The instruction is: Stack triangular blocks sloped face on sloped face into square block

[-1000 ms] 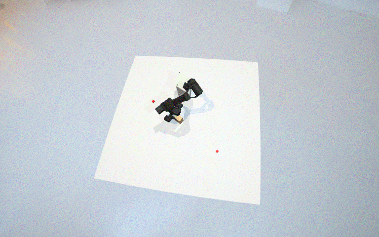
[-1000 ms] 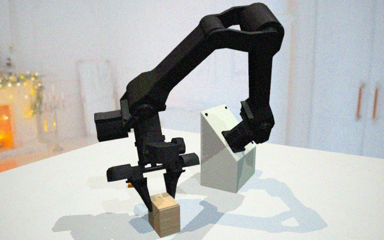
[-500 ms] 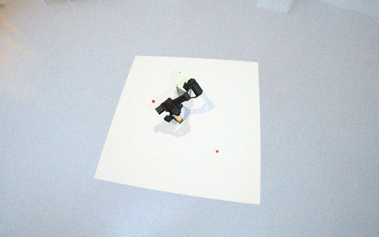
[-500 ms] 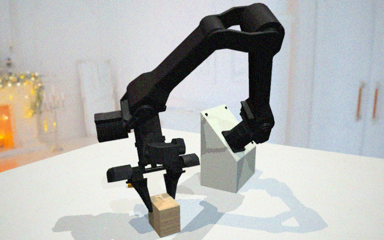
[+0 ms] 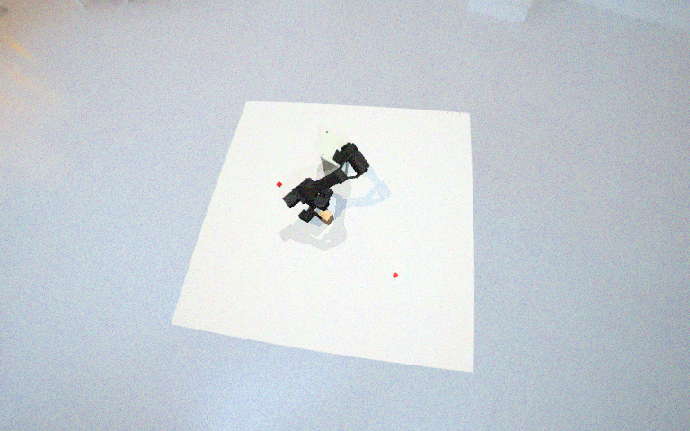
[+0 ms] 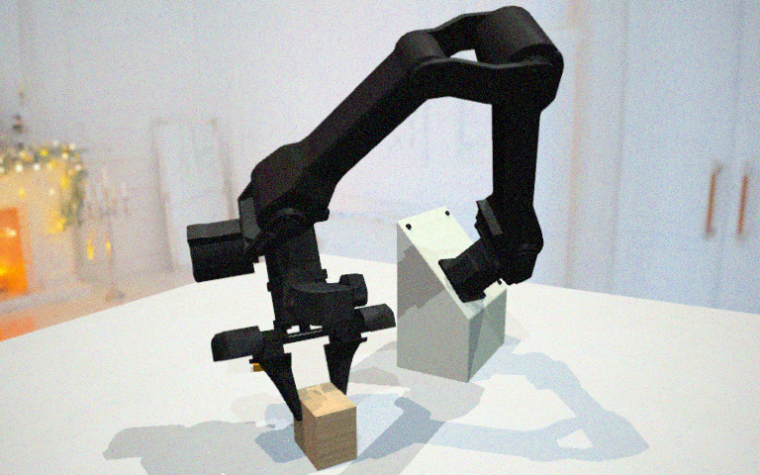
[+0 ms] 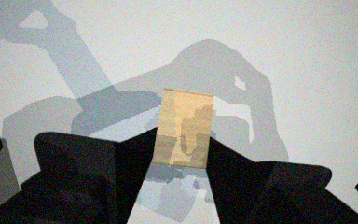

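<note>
Now: gripper tip 1 cm to the left of the triangular block and 1 cm below it. The rest, counted from my gripper tip: small orange block (20 cm to the right, 9 cm behind, 3 cm below).
</note>
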